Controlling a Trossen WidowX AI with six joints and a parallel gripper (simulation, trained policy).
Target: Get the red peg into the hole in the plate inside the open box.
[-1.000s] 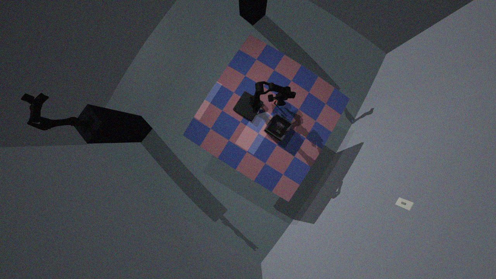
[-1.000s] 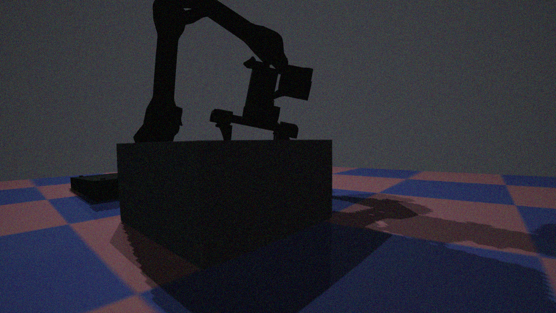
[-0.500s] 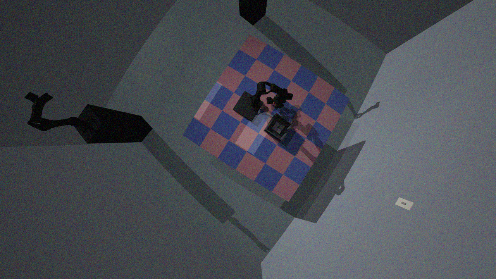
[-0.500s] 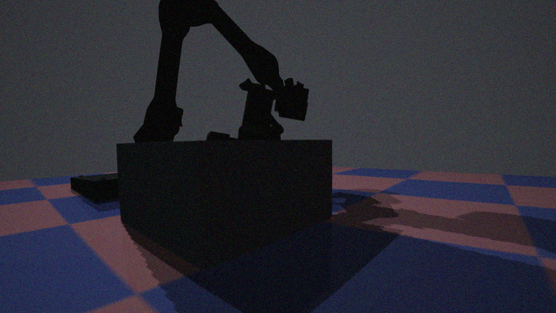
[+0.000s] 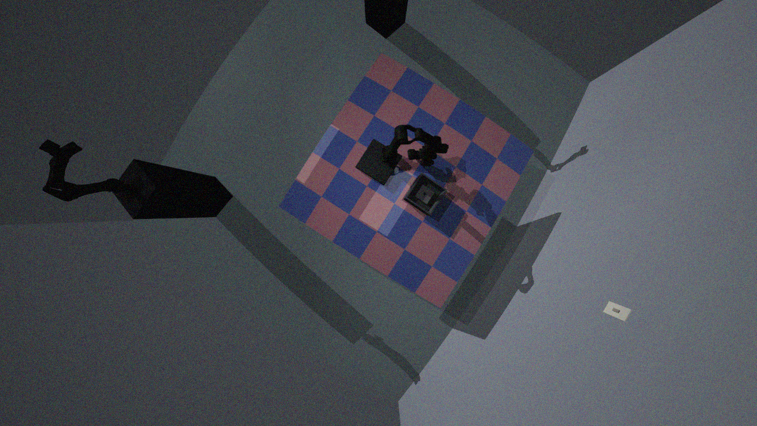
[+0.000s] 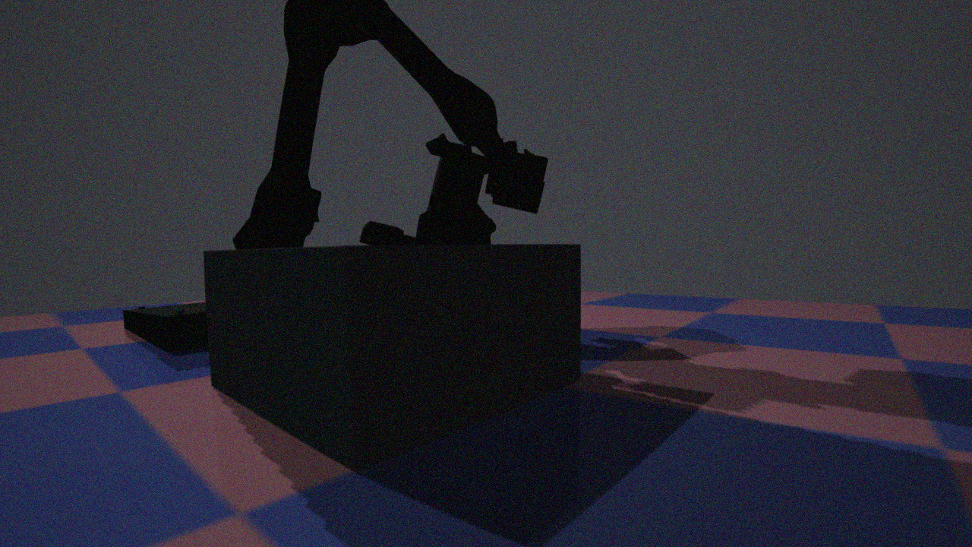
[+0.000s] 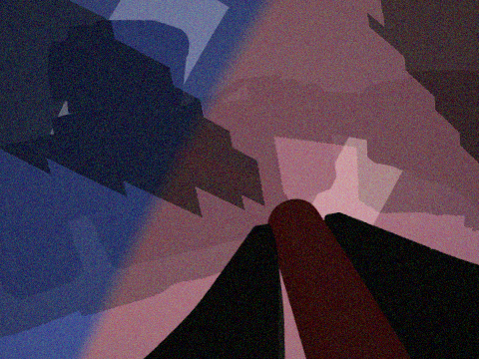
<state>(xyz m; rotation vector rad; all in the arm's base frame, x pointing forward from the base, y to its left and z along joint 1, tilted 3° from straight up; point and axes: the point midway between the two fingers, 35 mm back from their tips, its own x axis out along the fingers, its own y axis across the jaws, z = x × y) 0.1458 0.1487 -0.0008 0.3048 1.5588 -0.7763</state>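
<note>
My gripper tip is 40 mm below the red peg, 10 mm to the right of it and 10 mm short of it. Round my gripper tip: grey plate (190 mm ahead, 150 mm to the right, 40 mm above); dark box (190 mm ahead, 150 mm to the right, 20 mm above).
</note>
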